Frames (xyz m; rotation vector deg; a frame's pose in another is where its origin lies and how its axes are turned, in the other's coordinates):
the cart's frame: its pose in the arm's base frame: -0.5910 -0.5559 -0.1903 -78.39 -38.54 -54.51
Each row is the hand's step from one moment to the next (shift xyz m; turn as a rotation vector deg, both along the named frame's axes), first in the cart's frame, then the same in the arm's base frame.
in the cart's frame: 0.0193 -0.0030 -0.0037 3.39 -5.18 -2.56
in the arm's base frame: 0.0063 -0.0067 0.0176 -3.16 -2.81 5.19
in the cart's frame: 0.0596 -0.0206 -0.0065 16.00 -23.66 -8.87
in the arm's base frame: 0.0103 -0.0153 0.0607 -13.84 -10.16 24.49
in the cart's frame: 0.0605 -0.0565 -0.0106 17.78 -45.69 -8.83
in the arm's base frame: -0.0209 -0.0176 0.0789 -32.02 -9.25 37.02
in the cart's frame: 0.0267 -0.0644 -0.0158 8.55 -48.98 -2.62
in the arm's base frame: -0.0448 -0.0166 0.0532 -38.55 -1.42 31.48
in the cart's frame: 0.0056 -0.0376 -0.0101 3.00 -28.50 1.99
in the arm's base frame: -0.0311 -0.0089 0.0224 -22.94 2.96 17.04
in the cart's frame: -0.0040 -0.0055 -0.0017 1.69 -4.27 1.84
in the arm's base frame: -0.0069 -0.0007 -0.0009 -2.64 1.75 3.80
